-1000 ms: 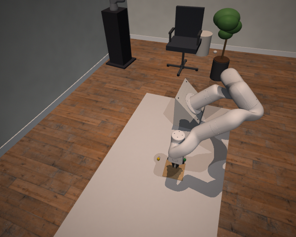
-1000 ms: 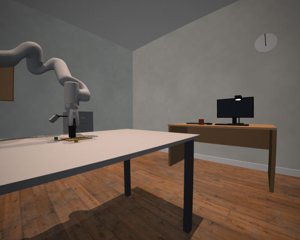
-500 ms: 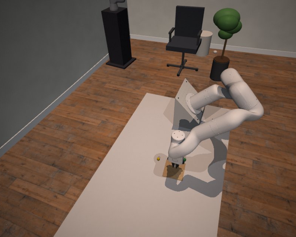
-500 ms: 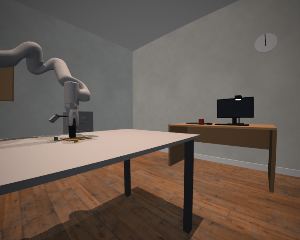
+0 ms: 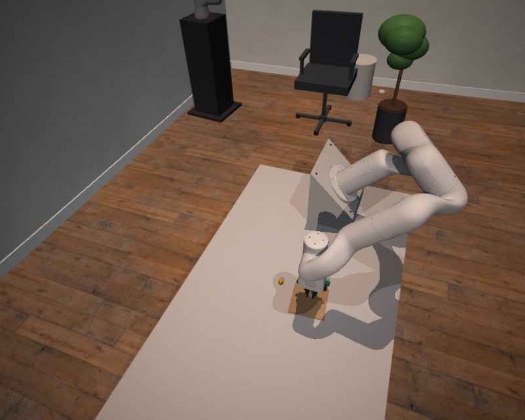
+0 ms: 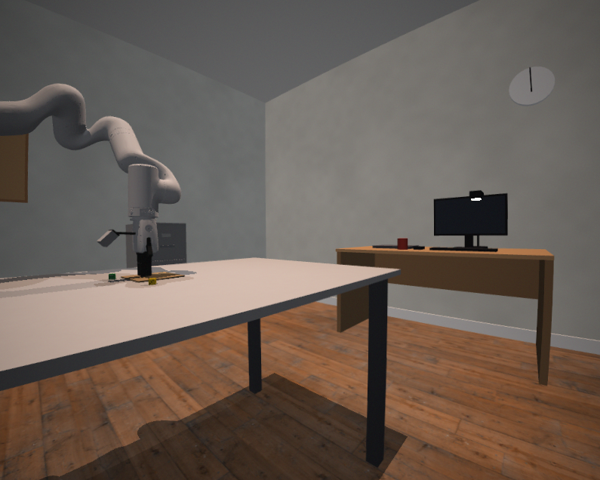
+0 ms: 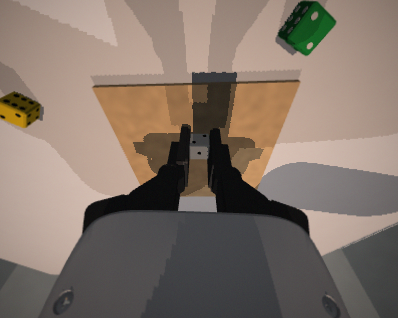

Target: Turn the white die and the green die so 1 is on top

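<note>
Now: hand 1 cm above the white die. From my hand the other things lie so: mat (3 cm below, 2 cm ahead); then yellow die (13 cm to the right, 2 cm below); then green die (8 cm behind, 4 cm to the left, 2 cm below).
</note>
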